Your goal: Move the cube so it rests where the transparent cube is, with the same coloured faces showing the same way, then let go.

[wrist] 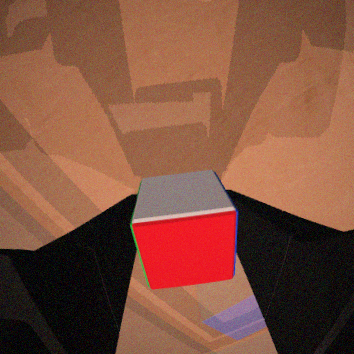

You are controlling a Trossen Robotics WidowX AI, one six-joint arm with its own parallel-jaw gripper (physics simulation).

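Frame: origin at the arm's base, x down, y left, z ahead, level; millimetres.
Where they show: gripper, fingertip midpoint: (180,200).
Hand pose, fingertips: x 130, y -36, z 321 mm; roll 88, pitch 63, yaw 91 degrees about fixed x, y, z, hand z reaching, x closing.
After its pixels a point has its place.
The solid cube (184,247) @(x 102, y -33, z 324 mm) is in the middle of the wrist view, with a red face towards the camera, a grey face beyond it, a thin green edge on the left and a thin blue edge on the right. My gripper (180,200) @(x 131, y -36, z 321 mm) is shut on this cube, with a black finger against its left side and one against its right side. A see-through purple face (237,319) @(x 102, y 34, z 325 mm), which looks like part of the transparent cube, shows below and to the right of the solid cube. The right finger partly hides it.
An orange-brown surface (295,175) @(x 142, y -9, z 258 mm) lies beyond the fingers, with dark shadows of the gripper and cube across it. A raised, banded edge (31,196) @(x 142, y -75, z 397 mm) runs diagonally from the left side down to the lower middle, near the purple face.
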